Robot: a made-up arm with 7 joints. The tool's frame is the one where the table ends. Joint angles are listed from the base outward.
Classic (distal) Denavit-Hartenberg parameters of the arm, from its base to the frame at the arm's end. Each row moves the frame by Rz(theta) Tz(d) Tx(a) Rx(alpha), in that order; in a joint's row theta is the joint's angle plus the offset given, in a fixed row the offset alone. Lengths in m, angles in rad.
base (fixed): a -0.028; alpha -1.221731; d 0.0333; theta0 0
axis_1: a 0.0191; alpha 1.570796; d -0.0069; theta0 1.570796
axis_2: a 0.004; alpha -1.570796; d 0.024; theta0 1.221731
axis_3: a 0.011; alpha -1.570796; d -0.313; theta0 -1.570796
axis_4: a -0.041; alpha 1.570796; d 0.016; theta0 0
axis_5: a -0.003; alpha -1.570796; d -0.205; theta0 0
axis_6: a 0.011; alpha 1.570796; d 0.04; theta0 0
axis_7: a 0.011; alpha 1.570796; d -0.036; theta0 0
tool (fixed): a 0; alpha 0; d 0.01; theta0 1.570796
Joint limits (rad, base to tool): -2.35..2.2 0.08..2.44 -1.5..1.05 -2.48..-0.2 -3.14..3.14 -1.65..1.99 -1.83..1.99
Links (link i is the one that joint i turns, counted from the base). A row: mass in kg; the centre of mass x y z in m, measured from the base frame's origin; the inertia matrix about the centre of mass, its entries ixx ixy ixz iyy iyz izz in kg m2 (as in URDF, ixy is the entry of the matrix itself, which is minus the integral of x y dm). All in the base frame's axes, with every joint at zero. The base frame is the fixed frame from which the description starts. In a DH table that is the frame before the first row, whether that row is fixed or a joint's. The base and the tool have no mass.
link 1: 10.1; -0.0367 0.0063 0.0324; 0.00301 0 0 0.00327 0.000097 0.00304
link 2: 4.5; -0.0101 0.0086 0.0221; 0.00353 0 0 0.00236 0 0.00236
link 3: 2.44; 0.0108 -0.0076 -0.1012; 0.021 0 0.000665 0.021 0 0.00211
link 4: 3.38; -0.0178 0.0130 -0.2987; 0.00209 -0.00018 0 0.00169 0 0.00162
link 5: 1.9; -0.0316 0.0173 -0.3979; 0.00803 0 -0.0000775 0.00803 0 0.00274
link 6: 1.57; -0.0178 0.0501 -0.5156; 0.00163 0.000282 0 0.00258 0 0.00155
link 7: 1.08; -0.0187 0.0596 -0.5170; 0.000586 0 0 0.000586 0 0.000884
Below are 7 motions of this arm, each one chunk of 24 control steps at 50 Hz.
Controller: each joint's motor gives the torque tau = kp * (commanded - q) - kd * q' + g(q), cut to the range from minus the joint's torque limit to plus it. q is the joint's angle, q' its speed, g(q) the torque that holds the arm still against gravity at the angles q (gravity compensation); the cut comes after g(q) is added. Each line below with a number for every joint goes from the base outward.
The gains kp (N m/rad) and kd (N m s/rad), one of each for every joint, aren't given. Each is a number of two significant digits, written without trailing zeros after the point. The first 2 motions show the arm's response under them.
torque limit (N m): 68 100 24 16 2.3 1.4 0.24
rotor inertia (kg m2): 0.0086 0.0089 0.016 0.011 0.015 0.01 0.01
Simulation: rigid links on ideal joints. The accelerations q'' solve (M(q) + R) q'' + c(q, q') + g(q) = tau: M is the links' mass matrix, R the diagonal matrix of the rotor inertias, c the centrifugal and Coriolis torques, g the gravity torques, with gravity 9.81 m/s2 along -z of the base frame. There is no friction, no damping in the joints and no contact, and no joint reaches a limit. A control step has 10 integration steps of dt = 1/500 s. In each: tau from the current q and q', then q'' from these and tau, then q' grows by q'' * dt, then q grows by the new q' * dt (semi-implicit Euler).
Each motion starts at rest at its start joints. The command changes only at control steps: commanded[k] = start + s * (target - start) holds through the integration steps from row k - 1 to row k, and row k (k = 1, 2, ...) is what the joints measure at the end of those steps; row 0 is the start. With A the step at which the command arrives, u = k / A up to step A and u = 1 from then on. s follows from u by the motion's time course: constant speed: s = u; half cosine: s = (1 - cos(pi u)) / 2; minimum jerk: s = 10 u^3 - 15 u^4 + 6 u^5; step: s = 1 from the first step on.
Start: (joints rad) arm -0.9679 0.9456 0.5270 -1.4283 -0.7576 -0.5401 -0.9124
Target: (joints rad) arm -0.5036 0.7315 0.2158 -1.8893 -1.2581 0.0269 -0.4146
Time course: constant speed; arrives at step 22
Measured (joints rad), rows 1 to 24:
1: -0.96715 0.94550 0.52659 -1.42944 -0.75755 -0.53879 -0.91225
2: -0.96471 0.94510 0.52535 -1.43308 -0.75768 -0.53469 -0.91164
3: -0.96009 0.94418 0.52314 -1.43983 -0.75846 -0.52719 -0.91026
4: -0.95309 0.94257 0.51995 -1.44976 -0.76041 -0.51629 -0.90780
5: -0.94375 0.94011 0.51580 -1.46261 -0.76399 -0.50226 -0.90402
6: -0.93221 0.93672 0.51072 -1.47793 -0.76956 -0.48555 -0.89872
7: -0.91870 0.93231 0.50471 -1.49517 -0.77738 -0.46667 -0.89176
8: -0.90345 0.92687 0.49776 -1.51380 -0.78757 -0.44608 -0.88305
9: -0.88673 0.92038 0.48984 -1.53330 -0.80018 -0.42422 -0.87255
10: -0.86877 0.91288 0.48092 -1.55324 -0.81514 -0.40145 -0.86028
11: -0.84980 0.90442 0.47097 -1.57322 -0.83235 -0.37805 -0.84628
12: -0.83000 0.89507 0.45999 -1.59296 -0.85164 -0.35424 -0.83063
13: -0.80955 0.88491 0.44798 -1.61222 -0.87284 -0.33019 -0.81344
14: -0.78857 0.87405 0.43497 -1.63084 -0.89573 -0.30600 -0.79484
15: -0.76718 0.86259 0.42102 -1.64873 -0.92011 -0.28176 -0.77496
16: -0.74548 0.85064 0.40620 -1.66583 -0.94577 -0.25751 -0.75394
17: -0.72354 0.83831 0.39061 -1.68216 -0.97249 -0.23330 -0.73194
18: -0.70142 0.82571 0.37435 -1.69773 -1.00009 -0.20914 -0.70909
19: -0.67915 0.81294 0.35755 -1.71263 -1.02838 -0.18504 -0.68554
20: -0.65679 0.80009 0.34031 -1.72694 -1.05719 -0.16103 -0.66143
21: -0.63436 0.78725 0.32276 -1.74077 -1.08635 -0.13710 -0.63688
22: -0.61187 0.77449 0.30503 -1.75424 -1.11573 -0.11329 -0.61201
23: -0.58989 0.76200 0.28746 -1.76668 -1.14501 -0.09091 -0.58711
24: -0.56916 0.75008 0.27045 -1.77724 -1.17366 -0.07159 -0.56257
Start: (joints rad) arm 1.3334 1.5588 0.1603 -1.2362 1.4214 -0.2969 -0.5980
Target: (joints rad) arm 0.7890 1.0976 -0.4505 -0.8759 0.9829 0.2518 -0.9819
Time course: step
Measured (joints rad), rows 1 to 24:
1: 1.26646 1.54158 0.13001 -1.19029 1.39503 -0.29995 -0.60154
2: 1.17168 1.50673 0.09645 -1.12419 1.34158 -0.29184 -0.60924
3: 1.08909 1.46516 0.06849 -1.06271 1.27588 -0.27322 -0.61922
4: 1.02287 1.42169 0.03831 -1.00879 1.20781 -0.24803 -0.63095
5: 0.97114 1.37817 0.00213 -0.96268 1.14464 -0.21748 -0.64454
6: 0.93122 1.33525 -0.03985 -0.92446 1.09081 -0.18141 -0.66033
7: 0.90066 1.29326 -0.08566 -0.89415 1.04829 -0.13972 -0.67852
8: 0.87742 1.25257 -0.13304 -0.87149 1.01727 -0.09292 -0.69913
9: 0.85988 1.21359 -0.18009 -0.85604 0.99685 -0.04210 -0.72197
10: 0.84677 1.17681 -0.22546 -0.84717 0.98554 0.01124 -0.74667
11: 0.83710 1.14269 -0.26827 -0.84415 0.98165 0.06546 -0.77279
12: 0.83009 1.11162 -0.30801 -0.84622 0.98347 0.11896 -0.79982
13: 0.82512 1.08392 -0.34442 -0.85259 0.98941 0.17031 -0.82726
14: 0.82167 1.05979 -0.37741 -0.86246 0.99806 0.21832 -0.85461
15: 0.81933 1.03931 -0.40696 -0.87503 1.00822 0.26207 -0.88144
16: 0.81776 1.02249 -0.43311 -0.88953 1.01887 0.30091 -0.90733
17: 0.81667 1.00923 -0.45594 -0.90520 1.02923 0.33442 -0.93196
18: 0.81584 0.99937 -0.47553 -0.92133 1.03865 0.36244 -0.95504
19: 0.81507 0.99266 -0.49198 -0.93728 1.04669 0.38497 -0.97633
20: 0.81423 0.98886 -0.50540 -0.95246 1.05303 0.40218 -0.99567
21: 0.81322 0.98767 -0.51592 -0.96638 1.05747 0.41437 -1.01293
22: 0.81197 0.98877 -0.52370 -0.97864 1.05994 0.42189 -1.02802
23: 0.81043 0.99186 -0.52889 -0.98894 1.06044 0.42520 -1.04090
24: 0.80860 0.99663 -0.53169 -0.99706 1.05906 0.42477 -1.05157
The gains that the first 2 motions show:
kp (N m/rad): 87 99 20 8.5 2.3 1.4 0.53
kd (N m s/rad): 8.6 8.6 2.6 1.4 0.27 0.21 0.082
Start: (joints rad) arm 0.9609 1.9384 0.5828 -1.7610 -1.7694 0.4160 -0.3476
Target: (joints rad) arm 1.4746 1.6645 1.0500 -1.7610 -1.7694 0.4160 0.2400
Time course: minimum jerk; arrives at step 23
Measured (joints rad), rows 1 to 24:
1: 0.96096 1.93840 0.58286 -1.76100 -1.76940 0.41601 -0.34760
2: 0.96142 1.93838 0.58333 -1.76100 -1.76938 0.41605 -0.34756
3: 0.96282 1.93828 0.58477 -1.76104 -1.76934 0.41620 -0.34741
4: 0.96578 1.93793 0.58790 -1.76119 -1.76925 0.41657 -0.34699
5: 0.97092 1.93712 0.59341 -1.76156 -1.76905 0.41728 -0.34609
6: 0.97880 1.93554 0.60191 -1.76228 -1.76869 0.41850 -0.34441
7: 0.98984 1.93287 0.61386 -1.76349 -1.76807 0.42040 -0.34159
8: 1.00433 1.92880 0.62946 -1.76532 -1.76709 0.42313 -0.33727
9: 1.02240 1.92304 0.64870 -1.76789 -1.76567 0.42681 -0.33102
10: 1.04401 1.91535 0.67130 -1.77129 -1.76373 0.43150 -0.32247
11: 1.06896 1.90556 0.69673 -1.77553 -1.76125 0.43718 -0.31125
12: 1.09687 1.89360 0.72431 -1.78058 -1.75825 0.44371 -0.29703
13: 1.12724 1.87947 0.75319 -1.78631 -1.75483 0.45083 -0.27959
14: 1.15944 1.86329 0.78247 -1.79249 -1.75115 0.45819 -0.25879
15: 1.19273 1.84525 0.81126 -1.79881 -1.74745 0.46531 -0.23460
16: 1.22631 1.82564 0.83873 -1.80486 -1.74400 0.47166 -0.20716
17: 1.25937 1.80483 0.86420 -1.81018 -1.74107 0.47670 -0.17669
18: 1.29113 1.78329 0.88713 -1.81432 -1.73896 0.47994 -0.14361
19: 1.32086 1.76152 0.90718 -1.81682 -1.73788 0.48096 -0.10842
20: 1.34797 1.74006 0.92419 -1.81732 -1.73802 0.47950 -0.07176
21: 1.37204 1.71947 0.93818 -1.81555 -1.73944 0.47547 -0.03431
22: 1.39286 1.70027 0.94935 -1.81140 -1.74214 0.46898 0.00318
23: 1.41050 1.68290 0.95806 -1.80490 -1.74605 0.46030 0.04001
24: 1.42529 1.66769 0.96478 -1.79628 -1.75103 0.44988 0.07553

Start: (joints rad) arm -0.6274 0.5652 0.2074 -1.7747 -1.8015 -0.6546 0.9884
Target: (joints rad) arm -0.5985 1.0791 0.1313 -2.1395 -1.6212 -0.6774 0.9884
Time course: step
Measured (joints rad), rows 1 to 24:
1: -0.62427 0.58383 0.18147 -1.77753 -1.79488 -0.64900 0.98901
2: -0.61796 0.62522 0.13323 -1.78656 -1.78653 -0.63956 0.99008
3: -0.61057 0.67837 0.08488 -1.80179 -1.78318 -0.63128 0.99095
4: -0.60286 0.73641 0.04715 -1.82154 -1.78538 -0.62660 0.99119
5: -0.59516 0.79508 0.02395 -1.84336 -1.79092 -0.62659 0.99054
6: -0.58777 0.85167 0.01532 -1.86485 -1.79687 -0.63134 0.98891
7: -0.58118 0.90450 0.01928 -1.88420 -1.80070 -0.64025 0.98636
8: -0.57598 0.95252 0.03295 -1.90046 -1.80075 -0.65230 0.98305
9: -0.57271 0.99509 0.05337 -1.91347 -1.79622 -0.66623 0.97919
10: -0.57173 1.03191 0.07779 -1.92371 -1.78700 -0.68073 0.97507
11: -0.57317 1.06294 0.10392 -1.93207 -1.77345 -0.69452 0.97097
12: -0.57682 1.08836 0.12994 -1.93961 -1.75614 -0.70648 0.96718
13: -0.58226 1.10851 0.15447 -1.94734 -1.73579 -0.71578 0.96396
14: -0.58886 1.12385 0.17656 -1.95609 -1.71312 -0.72186 0.96150
15: -0.59598 1.13491 0.19555 -1.96640 -1.68890 -0.72456 0.95996
16: -0.60300 1.14222 0.21105 -1.97852 -1.66390 -0.72401 0.95941
17: -0.60942 1.14633 0.22290 -1.99241 -1.63893 -0.72061 0.95986
18: -0.61489 1.14773 0.23111 -2.00781 -1.61477 -0.71494 0.96124
19: -0.61920 1.14688 0.23583 -2.02432 -1.59218 -0.70767 0.96348
20: -0.62229 1.14421 0.23733 -2.04143 -1.57184 -0.69948 0.96644
21: -0.62416 1.14011 0.23595 -2.05863 -1.55433 -0.69101 0.96997
22: -0.62492 1.13491 0.23210 -2.07544 -1.54007 -0.68280 0.97391
23: -0.62471 1.12893 0.22622 -2.09142 -1.52932 -0.67528 0.97810
24: -0.62368 1.12248 0.21876 -2.10622 -1.52218 -0.66875 0.98239

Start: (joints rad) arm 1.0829 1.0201 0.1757 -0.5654 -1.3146 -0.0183 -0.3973
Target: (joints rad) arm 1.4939 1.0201 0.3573 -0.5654 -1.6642 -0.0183 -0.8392
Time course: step
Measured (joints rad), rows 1 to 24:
1: 1.09886 1.01925 0.18830 -0.59454 -1.32430 -0.01345 -0.40018
2: 1.13203 1.01832 0.20837 -0.64819 -1.34388 -0.00438 -0.40772
3: 1.17198 1.01798 0.22795 -0.70278 -1.36854 0.00446 -0.41966
4: 1.21345 1.01826 0.24552 -0.74796 -1.39616 0.01079 -0.43555
5: 1.25381 1.01898 0.26101 -0.77998 -1.42530 0.01391 -0.45490
6: 1.29175 1.01992 0.27460 -0.79827 -1.45492 0.01415 -0.47724
7: 1.32660 1.02087 0.28650 -0.80378 -1.48422 0.01227 -0.50213
8: 1.35810 1.02166 0.29692 -0.79813 -1.51266 0.00921 -0.52910
9: 1.38621 1.02218 0.30605 -0.78327 -1.53985 0.00579 -0.55768
10: 1.41106 1.02237 0.31406 -0.76121 -1.56555 0.00263 -0.58738
11: 1.43287 1.02219 0.32108 -0.73389 -1.58956 0.00013 -0.61771
12: 1.45191 1.02166 0.32722 -0.70310 -1.61178 -0.00155 -0.64819
13: 1.46847 1.02079 0.33256 -0.67041 -1.63213 -0.00245 -0.67837
14: 1.48282 1.01963 0.33716 -0.63714 -1.65058 -0.00272 -0.70782
15: 1.49519 1.01822 0.34107 -0.60436 -1.66711 -0.00263 -0.73615
16: 1.50578 1.01663 0.34434 -0.57288 -1.68178 -0.00244 -0.76302
17: 1.51476 1.01489 0.34701 -0.54333 -1.69463 -0.00240 -0.78815
18: 1.52225 1.01308 0.34916 -0.51614 -1.70574 -0.00271 -0.81132
19: 1.52838 1.01125 0.35083 -0.49159 -1.71521 -0.00350 -0.83234
20: 1.53324 1.00945 0.35211 -0.46988 -1.72315 -0.00485 -0.85111
21: 1.53694 1.00774 0.35305 -0.45109 -1.72965 -0.00676 -0.86755
22: 1.53957 1.00617 0.35372 -0.43525 -1.73481 -0.00917 -0.88166
23: 1.54121 1.00476 0.35418 -0.42232 -1.73873 -0.01198 -0.89345
24: 1.54197 1.00357 0.35446 -0.41224 -1.74148 -0.01509 -0.90299

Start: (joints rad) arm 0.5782 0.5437 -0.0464 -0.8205 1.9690 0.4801 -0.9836
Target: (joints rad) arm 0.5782 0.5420 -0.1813 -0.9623 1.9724 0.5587 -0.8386
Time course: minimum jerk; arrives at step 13
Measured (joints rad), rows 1 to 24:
1: 0.57820 0.54371 -0.04644 -0.82051 1.96900 0.48009 -0.98359
2: 0.57823 0.54374 -0.04672 -0.82061 1.96899 0.48005 -0.98351
3: 0.57833 0.54387 -0.04765 -0.82097 1.96894 0.47995 -0.98323
4: 0.57856 0.54414 -0.04971 -0.82183 1.96883 0.47980 -0.98252
5: 0.57898 0.54458 -0.05333 -0.82347 1.96858 0.47970 -0.98113
6: 0.57961 0.54521 -0.05875 -0.82610 1.96816 0.47979 -0.97878
7: 0.58046 0.54600 -0.06600 -0.82989 1.96752 0.48027 -0.97527
8: 0.58149 0.54689 -0.07486 -0.83485 1.96665 0.48136 -0.97045
9: 0.58261 0.54779 -0.08491 -0.84091 1.96556 0.48323 -0.96427
10: 0.58375 0.54860 -0.09559 -0.84786 1.96433 0.48600 -0.95682
11: 0.58478 0.54922 -0.10627 -0.85540 1.96304 0.48970 -0.94828
12: 0.58562 0.54955 -0.11638 -0.86323 1.96182 0.49429 -0.93892
13: 0.58619 0.54955 -0.12552 -0.87106 1.96081 0.49960 -0.92905
14: 0.58647 0.54923 -0.13358 -0.87869 1.96009 0.50541 -0.91895
15: 0.58647 0.54862 -0.14063 -0.88605 1.95976 0.51148 -0.90886
16: 0.58620 0.54778 -0.14680 -0.89311 1.95983 0.51760 -0.89895
17: 0.58572 0.54678 -0.15220 -0.89989 1.96032 0.52360 -0.88939
18: 0.58505 0.54567 -0.15694 -0.90641 1.96120 0.52939 -0.88031
19: 0.58425 0.54450 -0.16112 -0.91268 1.96243 0.53488 -0.87179
20: 0.58334 0.54331 -0.16481 -0.91873 1.96395 0.54002 -0.86393
21: 0.58237 0.54215 -0.16806 -0.92456 1.96571 0.54479 -0.85676
22: 0.58136 0.54105 -0.17093 -0.93018 1.96762 0.54918 -0.85033
23: 0.58033 0.54003 -0.17344 -0.93558 1.96963 0.55317 -0.84464
24: 0.57931 0.53911 -0.17564 -0.94075 1.97166 0.55678 -0.83970

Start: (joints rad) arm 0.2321 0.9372 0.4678 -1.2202 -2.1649 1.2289 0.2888
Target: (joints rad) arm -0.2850 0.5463 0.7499 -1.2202 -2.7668 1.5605 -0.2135
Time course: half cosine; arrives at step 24
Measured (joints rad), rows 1 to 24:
1: 0.23202 0.93713 0.46795 -1.22015 -2.16501 1.22891 0.28879
2: 0.23160 0.93679 0.46866 -1.21990 -2.16554 1.22898 0.28870
3: 0.23044 0.93584 0.47048 -1.21922 -2.16694 1.22930 0.28842
4: 0.22807 0.93394 0.47394 -1.21787 -2.16963 1.23015 0.28775
5: 0.22404 0.93073 0.47943 -1.21566 -2.17399 1.23186 0.28645
6: 0.21795 0.92591 0.48718 -1.21249 -2.18033 1.23481 0.28421
7: 0.20948 0.91921 0.49730 -1.20836 -2.18886 1.23935 0.28074
8: 0.19840 0.91046 0.50976 -1.20334 -2.19974 1.24577 0.27572
9: 0.18461 0.89952 0.52440 -1.19761 -2.21304 1.25430 0.26885
10: 0.16809 0.88635 0.54096 -1.19141 -2.22879 1.26506 0.25989
11: 0.14895 0.87098 0.55911 -1.18497 -2.24694 1.27807 0.24862
12: 0.12735 0.85348 0.57843 -1.17856 -2.26742 1.29325 0.23490
13: 0.10354 0.83400 0.59845 -1.17238 -2.29013 1.31039 0.21864
14: 0.07782 0.81275 0.61869 -1.16661 -2.31492 1.32919 0.19986
15: 0.05054 0.78997 0.63863 -1.16135 -2.34164 1.34927 0.17861
16: 0.02205 0.76596 0.65776 -1.15664 -2.37013 1.37015 0.15504
17: -0.00726 0.74104 0.67560 -1.15247 -2.40019 1.39133 0.12939
18: -0.03701 0.71560 0.69169 -1.14879 -2.43162 1.41227 0.10194
19: -0.06681 0.69000 0.70563 -1.14553 -2.46417 1.43244 0.07304
20: -0.09627 0.66467 0.71706 -1.14261 -2.49756 1.45130 0.04310
21: -0.12499 0.64002 0.72568 -1.13999 -2.53148 1.46840 0.01259
22: -0.15261 0.61645 0.73124 -1.13767 -2.56556 1.48332 -0.01799
23: -0.17874 0.59439 0.73358 -1.13571 -2.59939 1.49573 -0.04810
24: -0.20302 0.57420 0.73259 -1.13424 -2.63248 1.50541 -0.07721

